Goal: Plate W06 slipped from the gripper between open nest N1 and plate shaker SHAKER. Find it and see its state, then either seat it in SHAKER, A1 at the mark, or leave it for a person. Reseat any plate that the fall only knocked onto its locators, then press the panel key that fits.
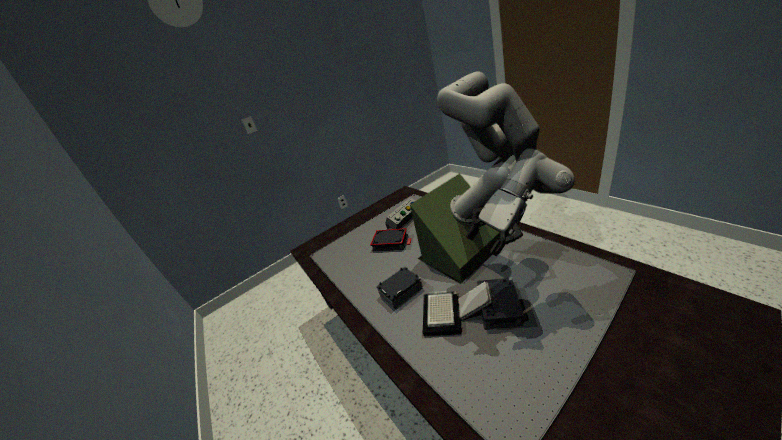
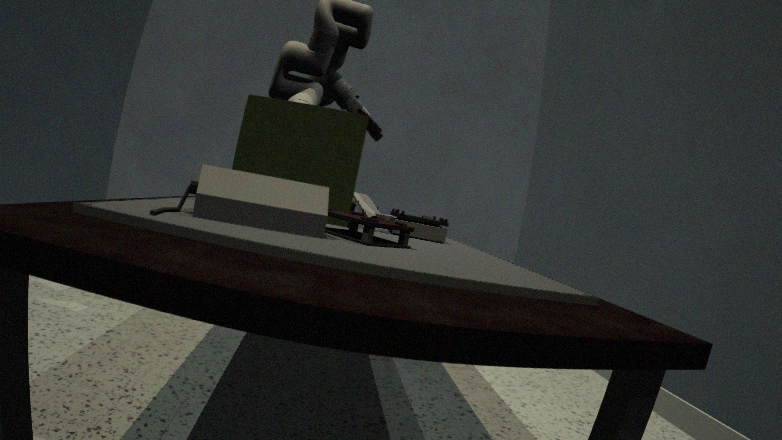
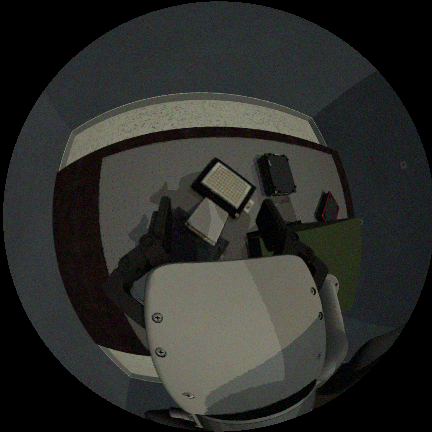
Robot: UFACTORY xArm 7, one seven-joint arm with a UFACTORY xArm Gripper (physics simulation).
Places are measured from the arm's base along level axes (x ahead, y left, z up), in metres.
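Pixels of known places: gripper, fingertip midpoint: (image 1: 480,246) (image 2: 379,136) (image 3: 217,208); arm's base, link origin: (image 1: 463,209) (image 2: 287,144) (image 3: 319,290).
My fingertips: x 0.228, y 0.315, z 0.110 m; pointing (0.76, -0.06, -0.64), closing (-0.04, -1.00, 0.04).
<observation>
Ahead of a thing's pixels: the offset from my fingertips to its top centre. "spot": to the spot under its first point.
A pale plate (image 1: 474,300) (image 2: 365,203) (image 3: 206,220) lies tilted, its higher side on a dark block @[dx -0.052, dy +0.020, dz -0.227 m] (image 1: 502,300) and its lower side by a black nest @[dx +0.110, dy -0.092, dz -0.263 m] (image 1: 441,330). A plate with a well grid @[dx +0.110, dy -0.092, dz -0.252 m] (image 1: 440,309) (image 3: 227,184) sits in that nest and looks flat. A black-topped unit with corner posts @[spot: dx +0.159, dy -0.264, dz -0.236 m] (image 1: 400,285) (image 2: 419,220) (image 3: 280,174) stands beside the nest, no plate on it. I cannot read labels to tell which is N1 or SHAKER. My gripper (image 1: 504,242) (image 2: 376,132) (image 3: 217,208) is open and empty, above and away from the tilted plate.
The green pedestal (image 1: 448,229) (image 2: 300,147) (image 3: 330,245) carries the arm and stands near the dark block. A red-rimmed stand (image 1: 389,238) (image 2: 374,221) (image 3: 330,206) and the key panel @[dx -0.151, dy -0.729, dz -0.207 m] (image 1: 401,213) (image 2: 262,202) are on the pedestal's far side.
</observation>
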